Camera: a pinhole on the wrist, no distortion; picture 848 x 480 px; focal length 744.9 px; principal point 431.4 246.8 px. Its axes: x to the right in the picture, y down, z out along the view. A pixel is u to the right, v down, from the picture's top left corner.
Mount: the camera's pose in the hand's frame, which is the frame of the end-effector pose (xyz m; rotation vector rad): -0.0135 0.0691 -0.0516 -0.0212 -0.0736 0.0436
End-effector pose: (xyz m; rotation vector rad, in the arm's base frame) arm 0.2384 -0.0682 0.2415 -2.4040 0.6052 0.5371
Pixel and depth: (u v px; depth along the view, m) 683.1 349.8 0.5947
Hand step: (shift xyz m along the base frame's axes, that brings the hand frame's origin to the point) -0.1056 0.1857 -0.5571
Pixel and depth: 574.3 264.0 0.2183
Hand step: -0.0720 0.0455 -0.1670
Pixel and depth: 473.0 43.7 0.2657
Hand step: -0.0635 0.1390 -0.1535
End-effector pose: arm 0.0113 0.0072 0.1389 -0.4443 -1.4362 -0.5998
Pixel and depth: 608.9 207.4 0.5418
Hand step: -0.3509 0.3439 0.1277
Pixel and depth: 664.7 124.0 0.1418
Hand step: -0.0407 0.0947 0.0337
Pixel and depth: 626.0 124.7 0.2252
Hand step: -0.1134 0.1372 0.0497
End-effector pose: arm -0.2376 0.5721 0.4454 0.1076 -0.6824 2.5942
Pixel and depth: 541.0 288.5 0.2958
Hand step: -0.0576 -0.1884 0.1747
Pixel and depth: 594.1 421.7 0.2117
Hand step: -0.0752 -0.1690 0.0881
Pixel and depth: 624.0 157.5 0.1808
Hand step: -0.0472 -0.0968 0.0960
